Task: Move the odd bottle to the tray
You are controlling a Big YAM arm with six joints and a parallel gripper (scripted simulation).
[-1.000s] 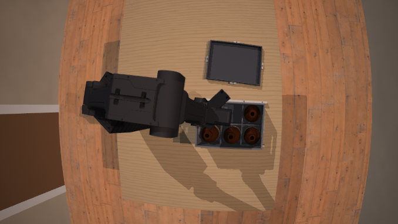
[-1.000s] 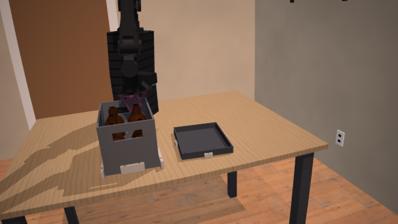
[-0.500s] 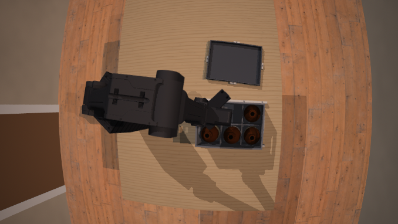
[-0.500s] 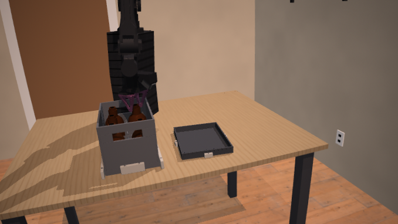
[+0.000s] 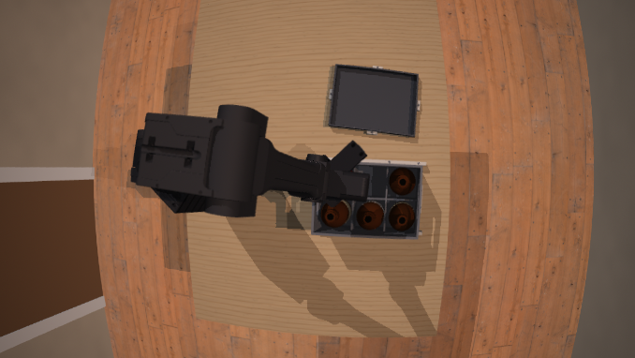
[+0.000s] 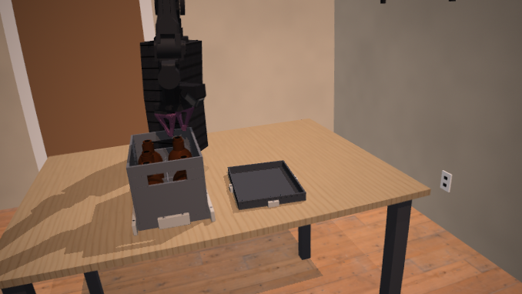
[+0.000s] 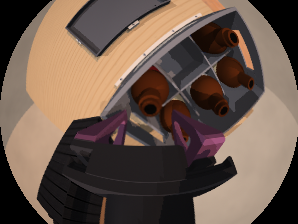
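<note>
Now: hand 9 cm short of the grey crate, 4 cm to the left of it and 10 cm above it. Round my hand: dark tray: 7 cm ahead, 24 cm to the left, 17 cm below.
</note>
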